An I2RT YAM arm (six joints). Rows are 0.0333 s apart.
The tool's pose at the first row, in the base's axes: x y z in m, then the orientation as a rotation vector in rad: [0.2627, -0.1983, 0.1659, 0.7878, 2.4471, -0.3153]
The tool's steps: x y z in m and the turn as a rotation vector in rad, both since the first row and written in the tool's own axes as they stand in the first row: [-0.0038, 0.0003, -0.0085, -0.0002, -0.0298, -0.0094]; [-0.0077, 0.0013, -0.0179, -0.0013, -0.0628, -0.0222]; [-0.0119, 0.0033, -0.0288, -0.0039, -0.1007, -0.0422]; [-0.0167, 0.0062, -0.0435, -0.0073, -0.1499, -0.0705]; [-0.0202, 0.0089, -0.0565, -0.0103, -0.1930, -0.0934]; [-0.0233, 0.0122, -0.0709, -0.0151, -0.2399, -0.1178]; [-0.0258, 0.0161, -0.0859, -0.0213, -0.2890, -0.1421]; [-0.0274, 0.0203, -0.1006, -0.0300, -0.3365, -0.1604]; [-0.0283, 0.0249, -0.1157, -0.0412, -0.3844, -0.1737]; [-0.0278, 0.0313, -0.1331, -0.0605, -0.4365, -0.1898]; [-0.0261, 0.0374, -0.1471, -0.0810, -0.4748, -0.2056]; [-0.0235, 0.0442, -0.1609, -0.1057, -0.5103, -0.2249]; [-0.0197, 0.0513, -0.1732, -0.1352, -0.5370, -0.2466]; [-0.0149, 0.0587, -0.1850, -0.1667, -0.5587, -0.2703]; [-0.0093, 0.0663, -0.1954, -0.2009, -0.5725, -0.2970]
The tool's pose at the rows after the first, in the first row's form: [0.2618, -0.1967, 0.1750, 0.7664, 2.4236, -0.3280]; [0.2611, -0.1942, 0.1849, 0.7396, 2.3985, -0.3417]; [0.2605, -0.1905, 0.1962, 0.7023, 2.3717, -0.3573]; [0.2592, -0.1850, 0.2108, 0.6516, 2.3371, -0.3779]; [0.2576, -0.1796, 0.2234, 0.6099, 2.3055, -0.3946]; [0.2556, -0.1730, 0.2368, 0.5650, 2.2702, -0.4104]; [0.2532, -0.1655, 0.2504, 0.5195, 2.2322, -0.4245]; [0.2505, -0.1574, 0.2632, 0.4810, 2.1931, -0.4327]; [0.2474, -0.1485, 0.2759, 0.4476, 2.1515, -0.4361]; [0.2435, -0.1367, 0.2896, 0.4073, 2.1063, -0.4320]; [0.2400, -0.1258, 0.2999, 0.3712, 2.0740, -0.4230]; [0.2364, -0.1140, 0.3094, 0.3310, 2.0448, -0.4099]; [0.2328, -0.1019, 0.3170, 0.2891, 2.0242, -0.3902]; [0.2289, -0.0894, 0.3236, 0.2460, 2.0082, -0.3679]; [0.2252, -0.0768, 0.3287, 0.2009, 1.9996, -0.3418]
